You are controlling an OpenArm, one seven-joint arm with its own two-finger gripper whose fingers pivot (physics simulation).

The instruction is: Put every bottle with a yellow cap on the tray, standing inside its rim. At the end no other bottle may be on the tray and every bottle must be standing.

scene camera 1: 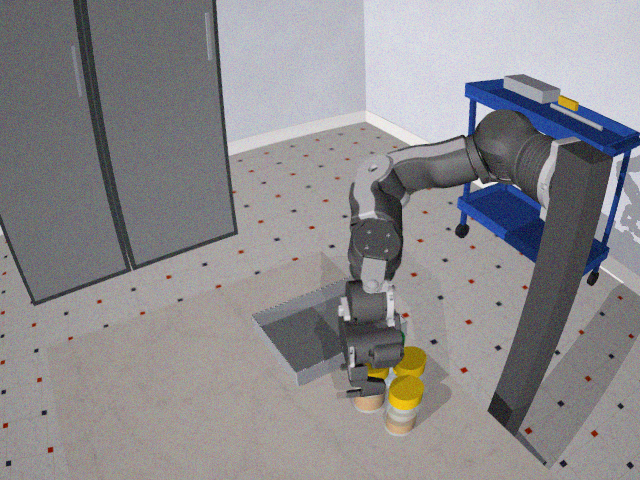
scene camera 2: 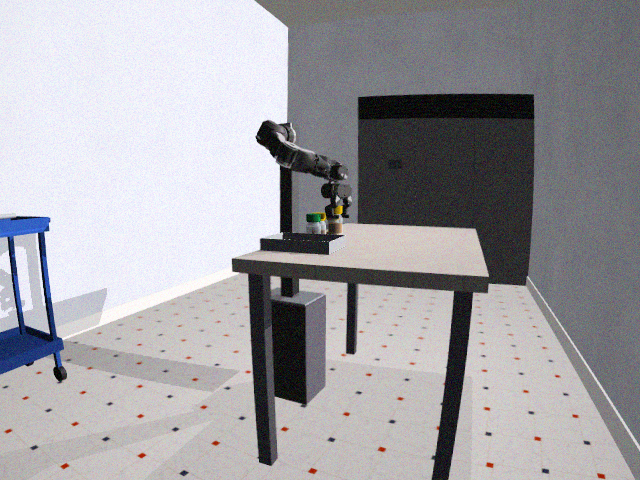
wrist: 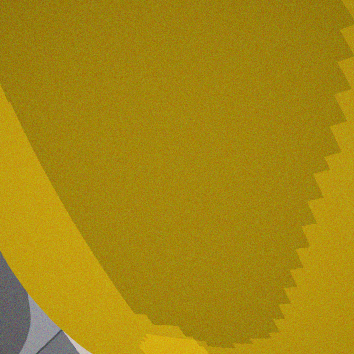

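Observation:
My gripper (scene camera 1: 361,390) (scene camera 2: 339,210) is shut on a yellow-capped bottle (scene camera 1: 369,403) (scene camera 2: 334,225). It holds the bottle upright, seemingly a little above the table, beside the tray's near right corner. Its yellow cap (wrist: 190,165) fills most of the wrist view. A second yellow-capped bottle (scene camera 1: 405,392) stands just right of it, and a third yellow-capped bottle (scene camera 1: 410,360) stands behind. A green-capped bottle (scene camera 1: 402,337) (scene camera 2: 313,222) stands near them, mostly hidden by the arm in scene camera 1. The grey tray (scene camera 1: 320,373) (scene camera 2: 294,245) shows no bottle inside its visible part.
The wooden table (scene camera 2: 413,258) carries the tray and bottles. The arm's dark post (scene camera 1: 558,289) rises to the right of the bottles. A blue cart (scene camera 1: 485,93) (scene camera 2: 25,225) stands by the wall, and a grey cabinet (scene camera 1: 165,129) stands at the back left.

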